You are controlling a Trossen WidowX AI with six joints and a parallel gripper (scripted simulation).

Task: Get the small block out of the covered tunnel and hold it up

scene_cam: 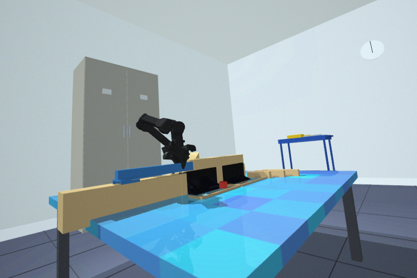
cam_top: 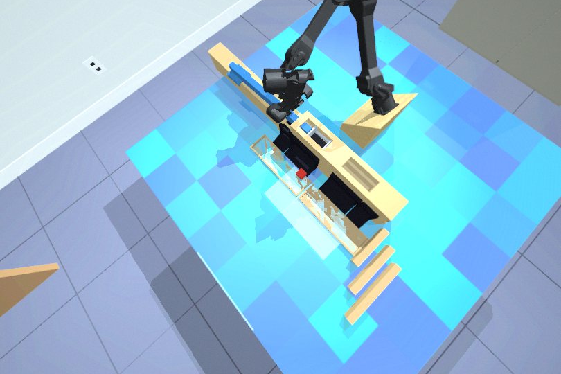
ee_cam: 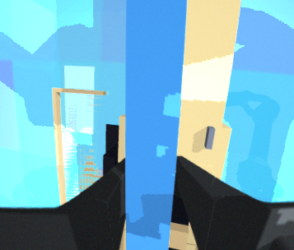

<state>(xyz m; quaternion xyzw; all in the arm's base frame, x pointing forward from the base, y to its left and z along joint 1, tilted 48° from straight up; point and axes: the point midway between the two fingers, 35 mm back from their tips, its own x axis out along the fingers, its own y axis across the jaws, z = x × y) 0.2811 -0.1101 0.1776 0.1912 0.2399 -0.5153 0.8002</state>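
The tan tunnel lies 1 cm ahead of my gripper tip, 4 cm to the left of it and 4 cm below it. The rest, counted from my gripper tip: small red block 7 cm ahead, 20 cm to the left, 10 cm below.
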